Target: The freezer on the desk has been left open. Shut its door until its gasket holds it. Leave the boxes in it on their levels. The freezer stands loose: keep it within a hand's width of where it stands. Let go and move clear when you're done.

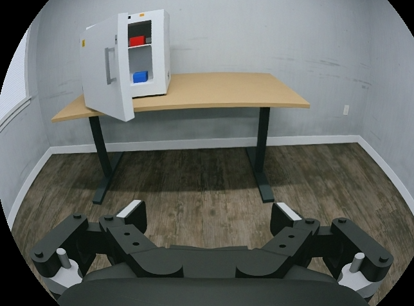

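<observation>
A white freezer stands on the left part of the desk. Its door is open, hinged at the left, and swung out past the desk's front edge. A grey bar handle is on the door's outer face. Inside, a red box with a small dark grey box beside it sits on the upper shelf, and a blue box sits on the lower level. The door hides the left part of the inside. My gripper is open and empty, well short of the desk.
The desk has dark legs with feet reaching forward on the wood floor. A grey wall stands behind it, with a wall at the right. A window is at the far left, and an outlet is on the back wall.
</observation>
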